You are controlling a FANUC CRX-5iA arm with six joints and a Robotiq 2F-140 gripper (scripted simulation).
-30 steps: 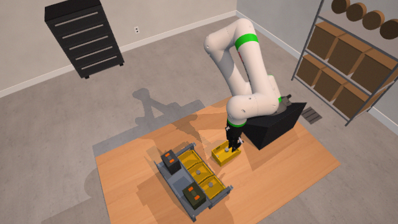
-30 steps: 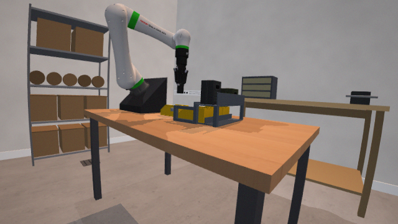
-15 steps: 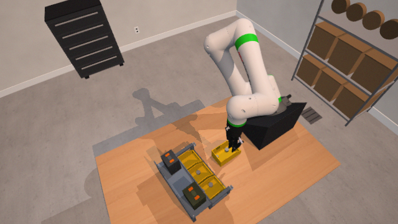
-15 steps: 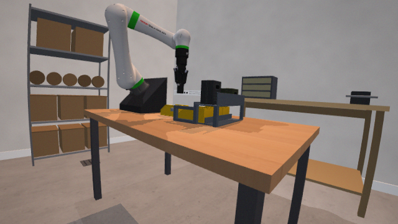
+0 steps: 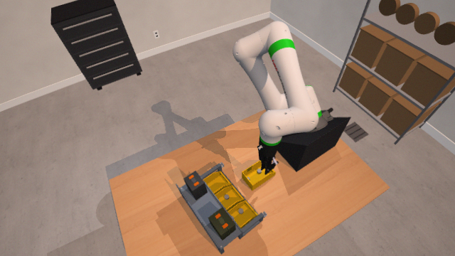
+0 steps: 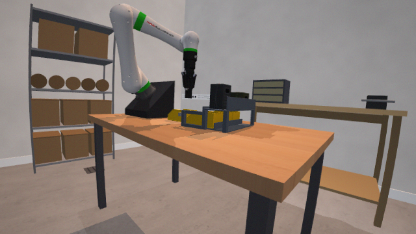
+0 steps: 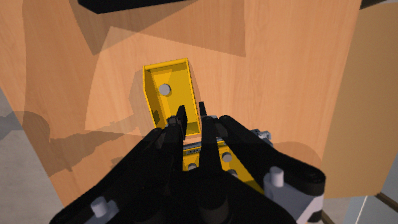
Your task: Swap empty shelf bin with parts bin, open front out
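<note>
Right now the grey round part is 30 mm behind my hand, 70 mm to the right of it and 170 mm below it. The rest, counted from my hand: grey shelf: 270 mm ahead, 20 mm to the right, 110 mm below.
</note>
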